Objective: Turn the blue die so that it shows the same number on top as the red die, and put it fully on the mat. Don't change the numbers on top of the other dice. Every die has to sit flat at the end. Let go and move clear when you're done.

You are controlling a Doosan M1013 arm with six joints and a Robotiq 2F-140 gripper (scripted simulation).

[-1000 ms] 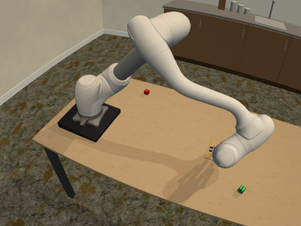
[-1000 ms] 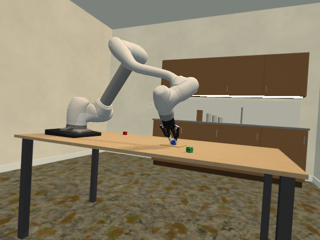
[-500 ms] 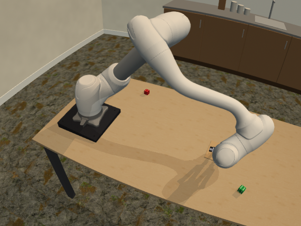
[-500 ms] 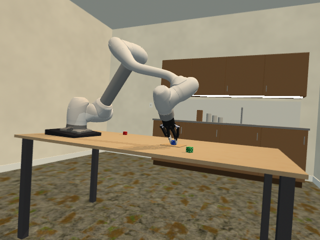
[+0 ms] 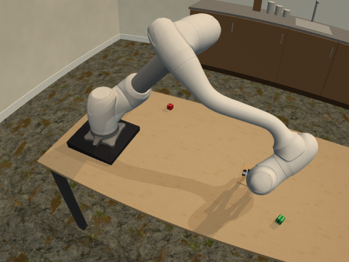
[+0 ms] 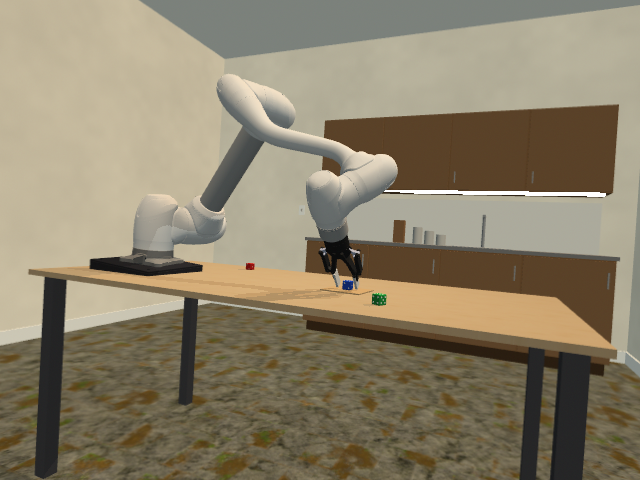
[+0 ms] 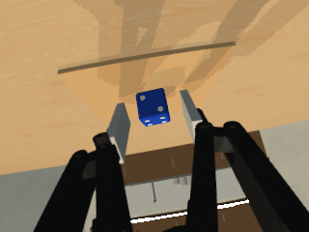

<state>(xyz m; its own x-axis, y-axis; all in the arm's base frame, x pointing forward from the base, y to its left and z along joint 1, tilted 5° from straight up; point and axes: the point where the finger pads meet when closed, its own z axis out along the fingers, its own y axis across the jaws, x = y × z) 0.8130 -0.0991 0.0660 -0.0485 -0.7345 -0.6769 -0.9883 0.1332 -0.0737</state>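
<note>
Now: the blue die 20 mm to the left of my hand and 20 mm below it. Round my hand: green die (130 mm ahead, 220 mm to the right, 20 mm below); red die (540 mm behind, 450 mm to the left, 20 mm below); mat (20 mm to the left, 40 mm below).
</note>
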